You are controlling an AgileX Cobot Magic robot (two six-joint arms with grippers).
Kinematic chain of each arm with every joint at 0, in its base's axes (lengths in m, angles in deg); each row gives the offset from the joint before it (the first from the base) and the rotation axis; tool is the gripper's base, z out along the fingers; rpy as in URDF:
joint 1: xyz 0 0 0.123 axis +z
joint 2: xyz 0 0 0 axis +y
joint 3: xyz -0.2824 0 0.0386 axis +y
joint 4: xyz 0.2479 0 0.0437 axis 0.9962 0 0.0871
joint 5: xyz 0 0 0 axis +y
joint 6: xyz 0.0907 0 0.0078 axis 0.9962 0 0.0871
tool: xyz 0 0 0 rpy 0 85 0
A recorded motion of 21 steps. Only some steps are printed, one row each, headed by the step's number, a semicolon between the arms.
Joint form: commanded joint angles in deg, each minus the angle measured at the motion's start. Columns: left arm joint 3, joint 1, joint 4, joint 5, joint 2, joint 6; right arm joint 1, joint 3, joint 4, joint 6, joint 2, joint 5.
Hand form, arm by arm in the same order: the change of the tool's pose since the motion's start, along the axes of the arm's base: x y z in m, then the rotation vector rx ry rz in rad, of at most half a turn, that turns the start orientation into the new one. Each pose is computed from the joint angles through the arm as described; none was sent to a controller.
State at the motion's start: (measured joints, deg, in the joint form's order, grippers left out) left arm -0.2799 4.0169 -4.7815 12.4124 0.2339 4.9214; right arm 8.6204 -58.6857 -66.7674 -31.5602 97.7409 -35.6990
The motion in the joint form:
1: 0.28 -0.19 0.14 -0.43 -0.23 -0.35; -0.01 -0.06 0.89 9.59 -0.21 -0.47
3: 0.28 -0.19 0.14 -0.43 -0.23 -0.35; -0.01 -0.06 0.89 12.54 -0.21 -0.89
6: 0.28 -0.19 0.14 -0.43 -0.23 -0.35; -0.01 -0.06 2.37 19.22 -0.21 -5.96
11: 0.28 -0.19 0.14 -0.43 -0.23 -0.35; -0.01 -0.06 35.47 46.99 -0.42 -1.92
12: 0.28 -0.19 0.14 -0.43 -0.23 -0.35; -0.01 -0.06 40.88 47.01 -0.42 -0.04
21: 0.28 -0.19 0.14 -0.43 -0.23 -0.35; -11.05 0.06 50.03 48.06 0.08 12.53
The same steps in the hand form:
1: 0.0000 -0.0001 -0.0008 -0.0032 -0.0067 -0.0017; -0.0001 0.0001 0.0027 0.1375 0.1038 -0.0455
3: 0.0000 -0.0001 -0.0008 -0.0032 -0.0067 -0.0017; -0.0004 0.0006 0.0031 0.1781 0.1355 -0.0527
6: 0.0000 -0.0001 -0.0008 -0.0032 -0.0067 -0.0017; -0.0032 0.0053 0.0093 0.3269 0.1950 -0.0194
11: 0.0000 -0.0001 -0.0008 -0.0032 -0.0067 -0.0017; 0.0152 -0.0179 0.0261 1.1835 0.5435 -0.4019
12: 0.0000 -0.0001 -0.0008 -0.0032 -0.0067 -0.0017; 0.0177 -0.0232 0.0254 1.2606 0.5563 -0.4669
21: 0.0000 -0.0001 -0.0008 -0.0032 -0.0067 -0.0017; 0.0271 -0.1096 0.0047 1.4112 0.5528 -0.8910

